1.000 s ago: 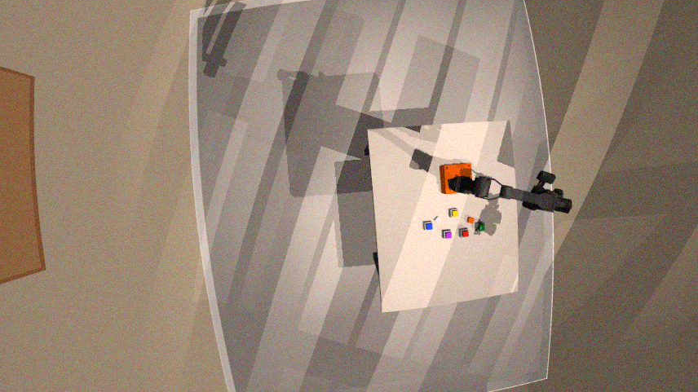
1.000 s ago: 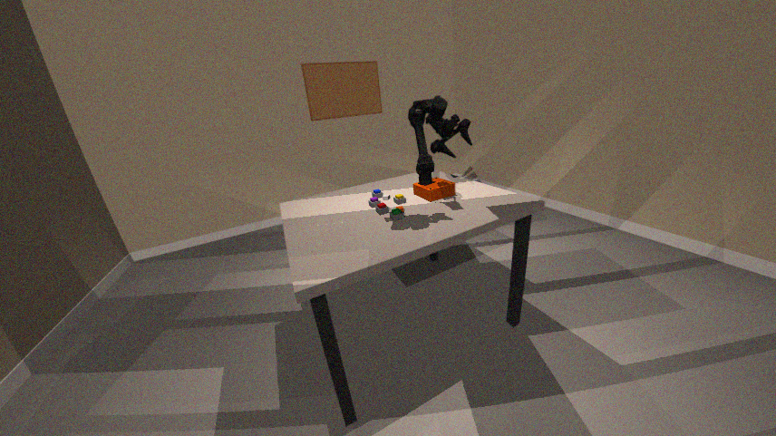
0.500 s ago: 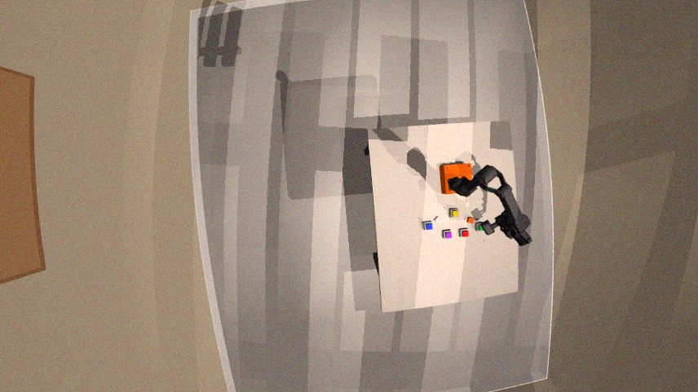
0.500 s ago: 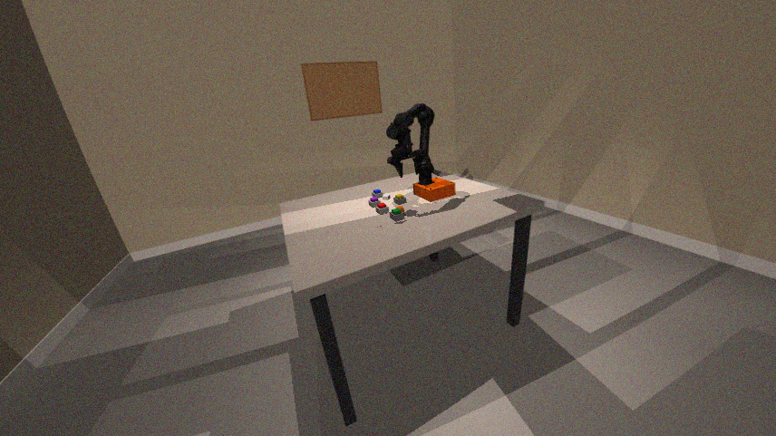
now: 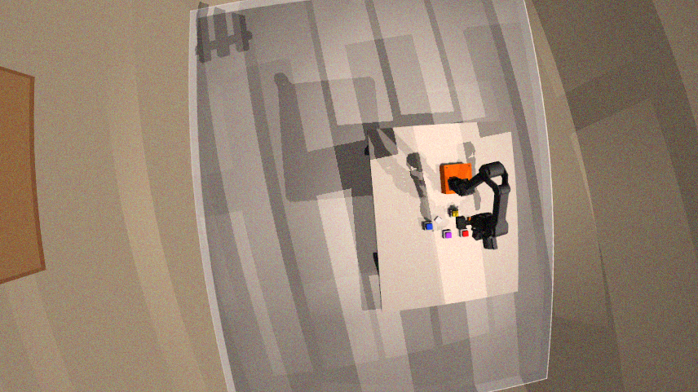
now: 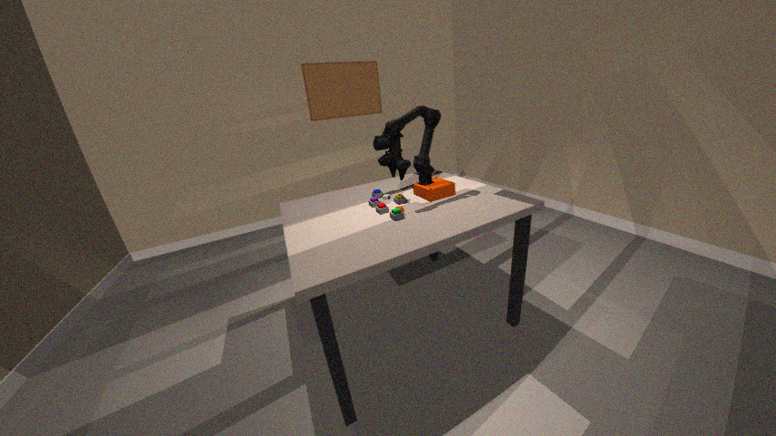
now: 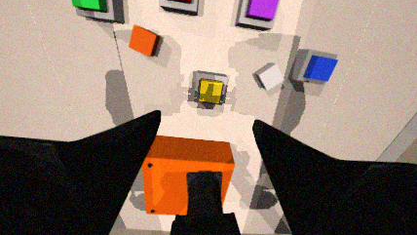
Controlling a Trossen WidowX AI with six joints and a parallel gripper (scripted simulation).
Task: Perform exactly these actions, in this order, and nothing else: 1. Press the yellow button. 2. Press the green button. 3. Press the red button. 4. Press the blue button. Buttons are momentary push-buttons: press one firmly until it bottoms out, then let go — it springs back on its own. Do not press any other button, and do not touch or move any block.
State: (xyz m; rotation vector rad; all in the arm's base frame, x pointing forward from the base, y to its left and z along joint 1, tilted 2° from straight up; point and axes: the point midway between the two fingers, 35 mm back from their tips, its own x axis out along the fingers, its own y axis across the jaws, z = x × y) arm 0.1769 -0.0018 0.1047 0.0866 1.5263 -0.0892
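The yellow button lies 10 cm below my gripper tip, 1 cm to the right of it and 1 cm behind it. Round my gripper tip: red button: 13 cm ahead, 10 cm below, 4 cm to the left; pale grey block: 12 cm below, 11 cm to the right, 1 cm ahead; purple button: 11 cm ahead, 10 cm below, 7 cm to the right.
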